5 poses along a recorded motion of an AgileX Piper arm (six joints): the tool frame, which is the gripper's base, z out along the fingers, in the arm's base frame.
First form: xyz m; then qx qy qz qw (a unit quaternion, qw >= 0).
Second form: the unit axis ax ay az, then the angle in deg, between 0 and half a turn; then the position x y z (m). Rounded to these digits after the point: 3 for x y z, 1 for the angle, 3 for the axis.
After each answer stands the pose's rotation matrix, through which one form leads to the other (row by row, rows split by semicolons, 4 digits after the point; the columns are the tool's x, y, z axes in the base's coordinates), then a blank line. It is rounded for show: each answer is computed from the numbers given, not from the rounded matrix.
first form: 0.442 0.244 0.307 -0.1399 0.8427 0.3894 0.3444
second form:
-0.149 0.898 0.415 139.7 0.442 0.244 0.307
-0.7236 -0.5040 0.4715; 0.0324 0.6576 0.7527; -0.6894 0.5600 -0.4595

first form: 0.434 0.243 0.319 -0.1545 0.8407 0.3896 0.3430
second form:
-0.164 0.895 0.415 139.9 0.434 0.243 0.319
-0.7170 -0.5270 0.4563; 0.0075 0.6487 0.7610; -0.6970 0.5490 -0.4612

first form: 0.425 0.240 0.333 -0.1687 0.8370 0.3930 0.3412
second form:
-0.179 0.890 0.418 140.1 0.425 0.240 0.333
-0.7102 -0.5506 0.4386; -0.0142 0.6341 0.7731; -0.7038 0.5428 -0.4582

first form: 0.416 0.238 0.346 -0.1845 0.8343 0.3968 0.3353
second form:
-0.196 0.886 0.421 140.8 0.416 0.238 0.346
-0.7071 -0.5740 0.4131; -0.0418 0.6170 0.7858; -0.7059 0.5384 -0.4602

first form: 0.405 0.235 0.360 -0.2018 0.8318 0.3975 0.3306
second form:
-0.214 0.881 0.421 141.4 0.405 0.235 0.360
-0.6999 -0.5986 0.3896; -0.0729 0.6025 0.7948; -0.7105 0.5279 -0.4654

